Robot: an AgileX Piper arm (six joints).
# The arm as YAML. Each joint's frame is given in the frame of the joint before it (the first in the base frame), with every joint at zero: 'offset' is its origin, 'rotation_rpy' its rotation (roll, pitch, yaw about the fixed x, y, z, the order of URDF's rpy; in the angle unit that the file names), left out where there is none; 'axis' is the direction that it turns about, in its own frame. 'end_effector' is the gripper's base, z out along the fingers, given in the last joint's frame.
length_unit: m
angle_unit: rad
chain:
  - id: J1
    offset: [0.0, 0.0, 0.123]
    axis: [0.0, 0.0, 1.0]
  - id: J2
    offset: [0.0, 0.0, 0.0]
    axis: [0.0, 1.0, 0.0]
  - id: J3
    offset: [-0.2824, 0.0, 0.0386]
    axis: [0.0, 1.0, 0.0]
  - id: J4
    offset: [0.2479, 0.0, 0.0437]
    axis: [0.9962, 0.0, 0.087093]
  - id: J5
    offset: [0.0, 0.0, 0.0]
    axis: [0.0, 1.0, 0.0]
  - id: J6
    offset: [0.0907, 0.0, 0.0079]
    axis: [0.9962, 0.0, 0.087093]
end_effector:
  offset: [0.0, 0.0, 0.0]
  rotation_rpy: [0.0, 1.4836, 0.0]
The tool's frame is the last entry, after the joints.
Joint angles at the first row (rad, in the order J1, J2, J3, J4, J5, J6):
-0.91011, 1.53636, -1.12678, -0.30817, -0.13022, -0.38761
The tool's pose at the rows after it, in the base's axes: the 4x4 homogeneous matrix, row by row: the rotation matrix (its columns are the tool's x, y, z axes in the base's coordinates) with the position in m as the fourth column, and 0 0 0 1 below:
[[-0.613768 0.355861 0.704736 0.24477], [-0.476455 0.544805 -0.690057 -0.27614], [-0.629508 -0.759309 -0.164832 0.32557], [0 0 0 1]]
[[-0.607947 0.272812 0.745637 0.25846], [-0.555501 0.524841 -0.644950 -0.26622], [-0.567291 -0.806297 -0.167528 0.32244], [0 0 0 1]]
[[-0.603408 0.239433 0.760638 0.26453], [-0.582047 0.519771 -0.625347 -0.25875], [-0.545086 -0.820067 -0.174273 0.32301], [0 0 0 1]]
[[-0.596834 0.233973 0.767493 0.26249], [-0.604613 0.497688 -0.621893 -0.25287], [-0.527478 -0.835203 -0.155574 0.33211], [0 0 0 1]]
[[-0.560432 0.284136 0.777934 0.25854], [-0.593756 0.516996 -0.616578 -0.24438], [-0.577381 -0.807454 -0.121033 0.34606], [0 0 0 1]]
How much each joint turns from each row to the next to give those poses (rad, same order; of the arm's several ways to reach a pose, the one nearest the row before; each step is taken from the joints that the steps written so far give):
0.04192, 0.02647, 0.00002, -0.16218, -0.07401, -0.04449
0.04035, 0.01031, -0.00004, -0.07176, -0.01630, -0.01354
0.02603, -0.00422, 0.00002, -0.02205, 0.01001, -0.00431
0.00712, -0.02662, 0.00000, -0.02091, 0.00614, 0.00012
0.00794, -0.03996, 0.00000, -0.02725, 0.00217, 0.08830

